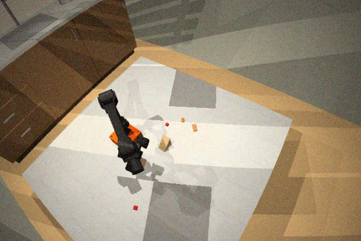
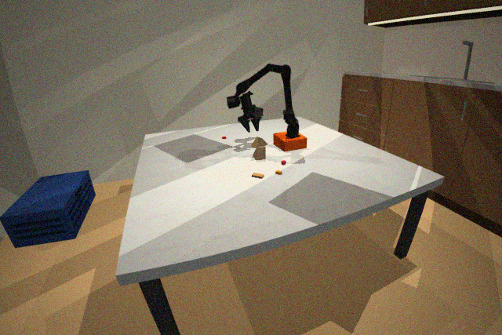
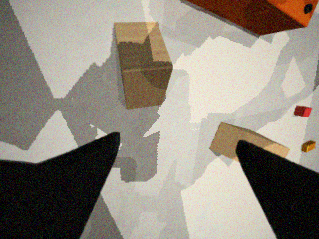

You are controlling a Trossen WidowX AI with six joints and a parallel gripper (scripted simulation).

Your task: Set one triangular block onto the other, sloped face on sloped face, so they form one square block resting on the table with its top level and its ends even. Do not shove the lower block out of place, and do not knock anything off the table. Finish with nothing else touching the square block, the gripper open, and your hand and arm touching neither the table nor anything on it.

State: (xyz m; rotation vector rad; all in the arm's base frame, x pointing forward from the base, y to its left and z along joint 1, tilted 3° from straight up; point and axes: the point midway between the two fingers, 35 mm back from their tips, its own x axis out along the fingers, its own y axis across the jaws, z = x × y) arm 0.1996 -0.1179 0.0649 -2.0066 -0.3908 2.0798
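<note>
Right now the triangular block is 70 mm below my gripper tip, 50 mm behind it and 20 mm to the right of it. Also, from my gripper tip: flat tan piece 320 mm to the left, 170 mm ahead, 90 mm below; then orange cube 340 mm to the left, 90 mm below, 80 mm ahead.
</note>
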